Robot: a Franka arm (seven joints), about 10 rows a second.
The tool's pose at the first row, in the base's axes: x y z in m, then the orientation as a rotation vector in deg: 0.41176, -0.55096, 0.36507, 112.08, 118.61, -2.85
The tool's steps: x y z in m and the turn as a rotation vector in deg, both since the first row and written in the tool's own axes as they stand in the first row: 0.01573, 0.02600, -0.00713, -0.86, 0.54, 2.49; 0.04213, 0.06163, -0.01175, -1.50, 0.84, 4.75; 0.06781, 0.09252, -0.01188, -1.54, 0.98, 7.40; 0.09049, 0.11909, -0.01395, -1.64, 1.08, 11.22; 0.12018, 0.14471, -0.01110, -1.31, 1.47, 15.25; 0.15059, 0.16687, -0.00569, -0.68, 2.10, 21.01; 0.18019, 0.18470, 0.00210, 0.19, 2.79, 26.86; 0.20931, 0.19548, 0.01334, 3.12, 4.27, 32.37; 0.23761, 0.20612, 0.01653, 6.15, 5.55, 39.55
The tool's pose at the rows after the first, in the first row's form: 0.43542, -0.53210, 0.37273, 114.33, 116.14, -0.91; 0.46864, -0.50269, 0.37717, 116.32, 113.80, 0.52; 0.49806, -0.47535, 0.37666, 118.94, 111.12, 1.26; 0.52298, -0.45082, 0.37796, 122.54, 107.10, 2.26; 0.54765, -0.42064, 0.37275, 126.61, 103.04, 3.16; 0.56937, -0.39061, 0.36432, 132.34, 97.08, 4.35; 0.58732, -0.36222, 0.35306, 138.07, 90.82, 5.39; 0.59900, -0.33561, 0.33738, 145.07, 85.57, 5.04; 0.60907, -0.30801, 0.32957, 152.99, 77.62, 4.74
